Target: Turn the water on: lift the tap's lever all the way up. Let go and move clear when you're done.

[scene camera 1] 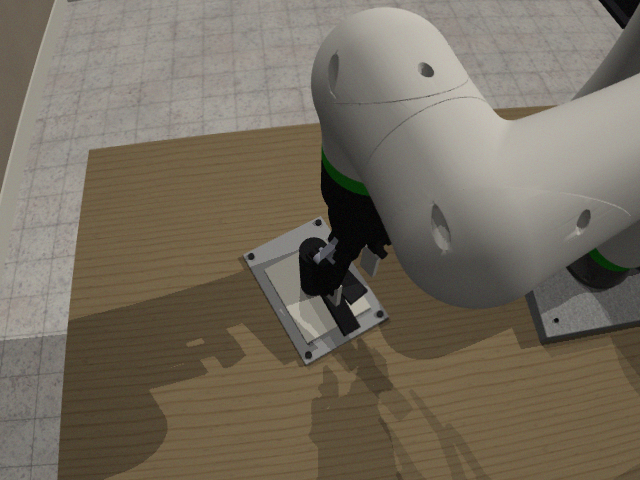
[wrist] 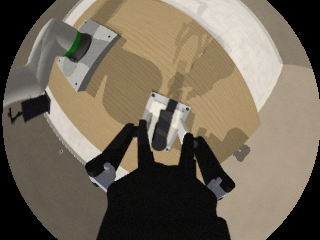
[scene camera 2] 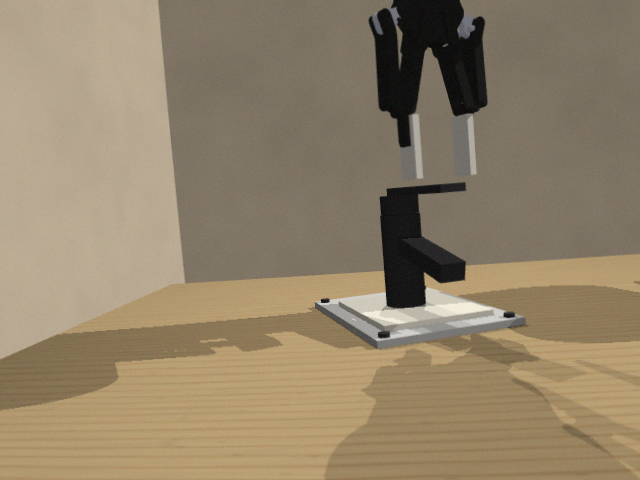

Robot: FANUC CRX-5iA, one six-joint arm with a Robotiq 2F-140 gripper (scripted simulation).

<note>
I see my gripper (scene camera 2: 439, 177) and a tap (scene camera 2: 407, 255).
My gripper is seen too in scene camera 1 (scene camera 1: 350, 283) and in the wrist view (wrist: 165, 120). The tap is seen too in the wrist view (wrist: 172, 104).
</note>
